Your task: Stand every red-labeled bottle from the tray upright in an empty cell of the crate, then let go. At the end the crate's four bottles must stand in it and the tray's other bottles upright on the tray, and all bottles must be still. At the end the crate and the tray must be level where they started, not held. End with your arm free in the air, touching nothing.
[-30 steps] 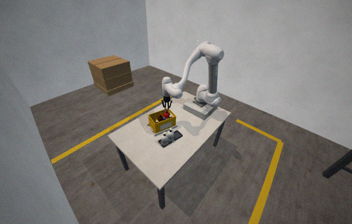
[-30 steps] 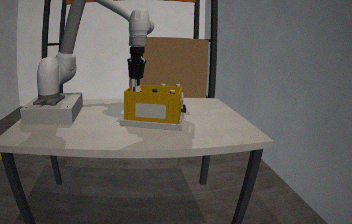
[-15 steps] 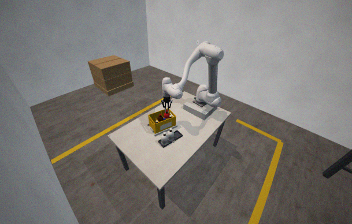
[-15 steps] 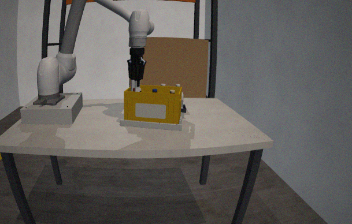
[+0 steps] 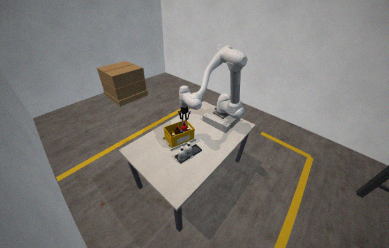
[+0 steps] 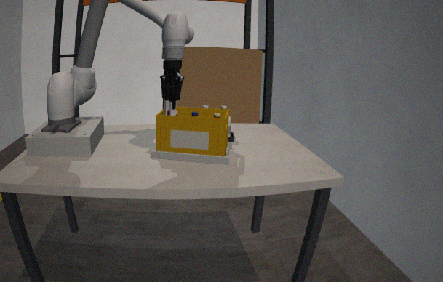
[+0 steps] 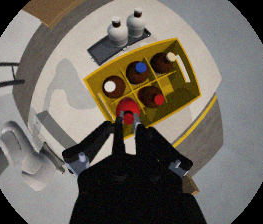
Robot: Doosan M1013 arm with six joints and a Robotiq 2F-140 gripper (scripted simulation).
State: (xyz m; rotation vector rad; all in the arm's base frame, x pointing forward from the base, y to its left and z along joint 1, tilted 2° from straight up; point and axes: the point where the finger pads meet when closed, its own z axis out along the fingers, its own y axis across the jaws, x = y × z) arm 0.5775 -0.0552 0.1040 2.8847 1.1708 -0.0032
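Right now my hand is 90 mm above the red-labeled bottle. Round my hand: crate (90 mm ahead, 30 mm to the left, 110 mm below).
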